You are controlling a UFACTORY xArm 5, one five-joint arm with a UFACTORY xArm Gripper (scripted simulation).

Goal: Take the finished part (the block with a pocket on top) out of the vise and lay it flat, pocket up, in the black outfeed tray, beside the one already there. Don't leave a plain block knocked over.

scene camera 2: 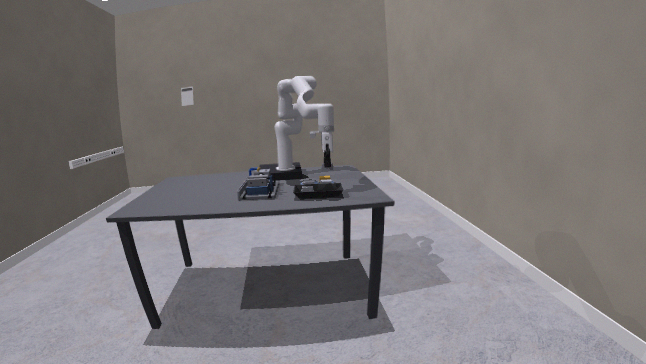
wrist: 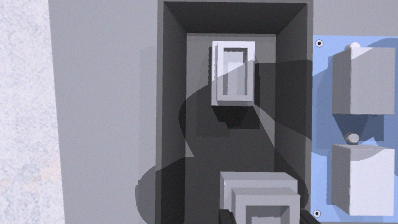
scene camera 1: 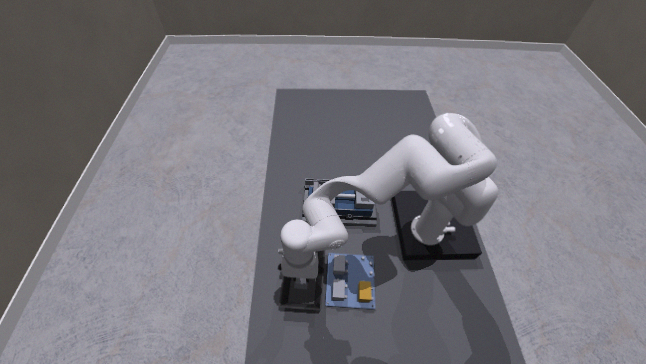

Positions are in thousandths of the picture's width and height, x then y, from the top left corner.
Note:
In view: a plain block (wrist: 898, 350) and a plain block (wrist: 898, 757).

